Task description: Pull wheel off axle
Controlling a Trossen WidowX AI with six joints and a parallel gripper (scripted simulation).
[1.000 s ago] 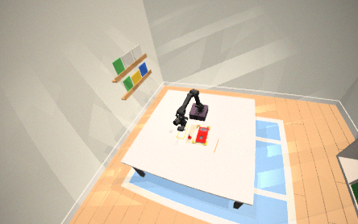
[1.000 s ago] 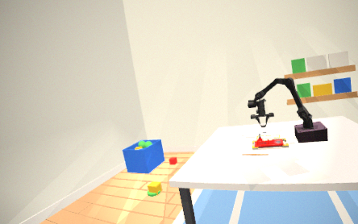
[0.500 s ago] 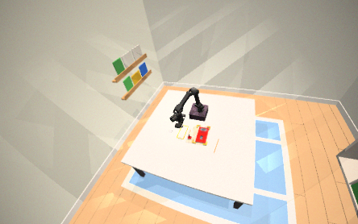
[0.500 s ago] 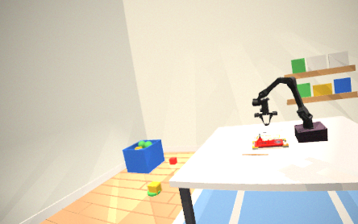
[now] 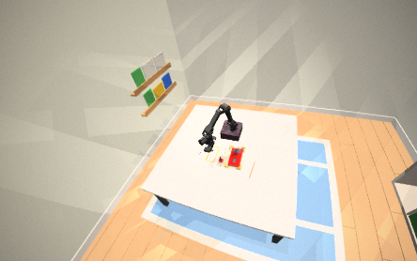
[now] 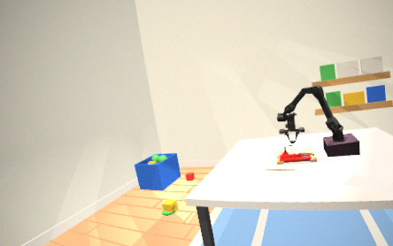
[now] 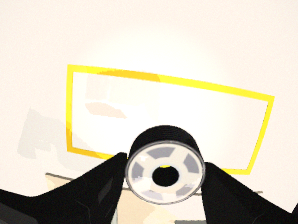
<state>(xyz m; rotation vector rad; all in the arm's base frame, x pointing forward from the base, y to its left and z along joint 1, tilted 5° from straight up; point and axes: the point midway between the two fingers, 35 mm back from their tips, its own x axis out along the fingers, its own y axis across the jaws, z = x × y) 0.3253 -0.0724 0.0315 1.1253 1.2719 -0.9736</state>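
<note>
My gripper tip is now right at the wheel. Also, from my gripper tip: thin stick (42 cm to the left, 7 cm below).
</note>
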